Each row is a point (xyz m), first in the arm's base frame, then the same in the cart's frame.
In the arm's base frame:
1: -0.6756 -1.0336 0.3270
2: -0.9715 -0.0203 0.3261
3: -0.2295 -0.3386 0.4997
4: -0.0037 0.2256 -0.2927
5: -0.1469 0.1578 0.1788
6: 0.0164 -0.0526 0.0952
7: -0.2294 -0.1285 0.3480
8: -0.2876 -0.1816 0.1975
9: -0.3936 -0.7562 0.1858
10: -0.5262 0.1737 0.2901
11: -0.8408 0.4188 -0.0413
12: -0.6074 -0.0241 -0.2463
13: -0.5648 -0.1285 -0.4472
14: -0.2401 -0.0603 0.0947
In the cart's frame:
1: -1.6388 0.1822 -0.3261
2: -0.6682 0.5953 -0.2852
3: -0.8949 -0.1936 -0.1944
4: -0.3097 -0.2649 -1.0004
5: -0.3930 -0.1818 -0.5171
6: -0.5826 -0.3592 -0.6197
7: -0.6867 -0.1525 -0.3431
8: -0.7468 -0.0854 -0.4871
9: -1.3299 -0.0481 -0.4935
10: -0.4224 0.1827 -0.3661
11: -0.2175 0.5577 -0.6598
12: -0.6298 0.2963 -0.8929
13: -0.7288 0.2631 -1.0983
14: -0.6209 -0.1069 -0.5931

